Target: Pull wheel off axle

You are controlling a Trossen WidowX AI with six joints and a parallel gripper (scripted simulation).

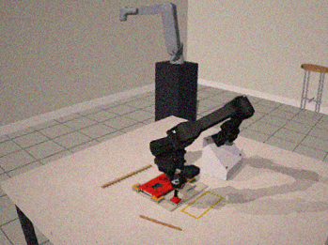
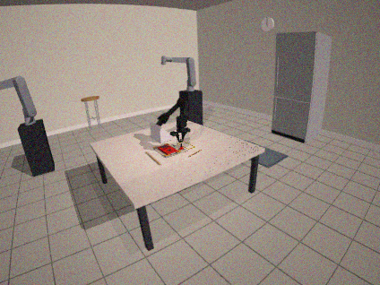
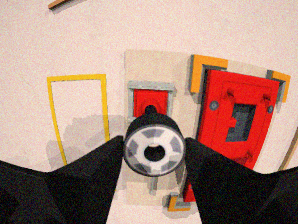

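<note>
The hub lies 50 mm below my gripper tip.
</note>
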